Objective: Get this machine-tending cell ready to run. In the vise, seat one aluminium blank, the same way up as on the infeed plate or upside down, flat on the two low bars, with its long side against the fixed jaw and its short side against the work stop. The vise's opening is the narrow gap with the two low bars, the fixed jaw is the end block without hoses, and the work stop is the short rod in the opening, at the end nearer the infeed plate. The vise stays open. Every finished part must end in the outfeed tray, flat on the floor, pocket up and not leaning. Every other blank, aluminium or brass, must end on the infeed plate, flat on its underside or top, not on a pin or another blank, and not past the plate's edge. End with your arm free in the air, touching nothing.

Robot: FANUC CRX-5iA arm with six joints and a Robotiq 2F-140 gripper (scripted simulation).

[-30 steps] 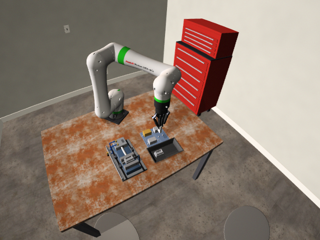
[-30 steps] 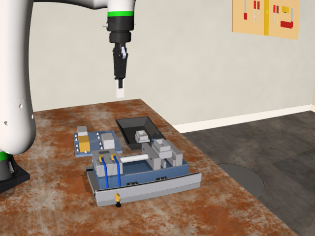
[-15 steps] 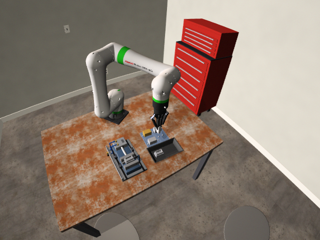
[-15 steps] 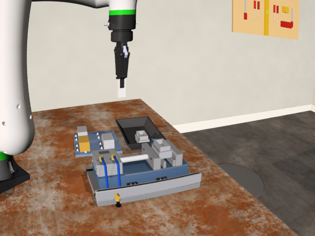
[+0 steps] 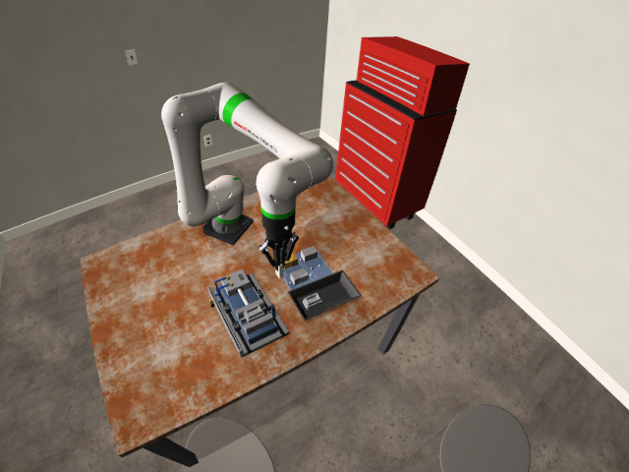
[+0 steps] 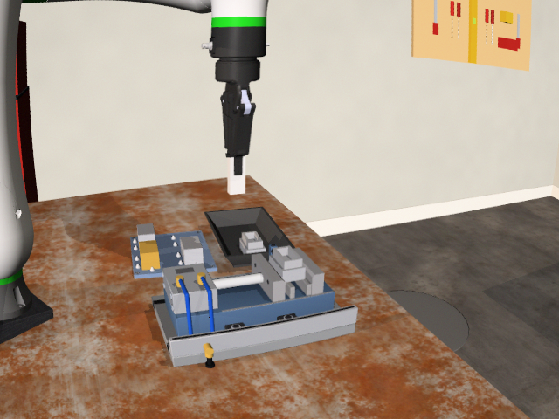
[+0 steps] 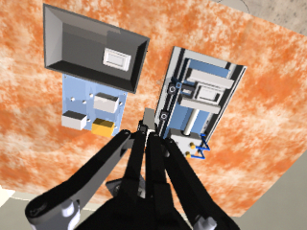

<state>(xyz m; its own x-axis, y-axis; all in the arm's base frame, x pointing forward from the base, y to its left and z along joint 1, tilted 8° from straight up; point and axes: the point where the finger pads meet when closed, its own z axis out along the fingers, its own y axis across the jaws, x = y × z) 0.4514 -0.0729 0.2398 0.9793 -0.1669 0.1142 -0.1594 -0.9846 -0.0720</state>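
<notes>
Right now the vise is 4 cm behind my hand, 12 cm to the right of it and 17 cm below it. The rest, counted from my hand: brass blank (13 cm behind, 14 cm to the left, 19 cm below).
</notes>
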